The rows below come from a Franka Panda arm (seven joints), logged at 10 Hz.
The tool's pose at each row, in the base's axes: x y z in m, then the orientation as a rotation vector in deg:
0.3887, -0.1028, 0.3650, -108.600, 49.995, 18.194
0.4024, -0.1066, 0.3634, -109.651, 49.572, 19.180
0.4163, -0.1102, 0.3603, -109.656, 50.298, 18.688
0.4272, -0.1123, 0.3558, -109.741, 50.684, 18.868
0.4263, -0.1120, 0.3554, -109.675, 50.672, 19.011
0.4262, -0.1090, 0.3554, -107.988, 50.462, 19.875
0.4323, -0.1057, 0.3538, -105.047, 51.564, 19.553
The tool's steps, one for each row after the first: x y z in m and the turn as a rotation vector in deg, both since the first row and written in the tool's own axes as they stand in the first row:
0.0122, -0.0074, -0.0005, -1.256, -0.465, -0.100
0.0253, -0.0140, 0.0000, -1.155, 0.202, 0.185
0.0365, -0.0180, 0.0020, -1.342, 0.317, 0.504
0.0359, -0.0171, 0.0023, -1.336, 0.203, 0.570
0.0346, -0.0178, 0.0049, -0.152, -0.981, 1.158
0.0383, -0.0218, 0.0094, 2.434, -1.185, 2.433

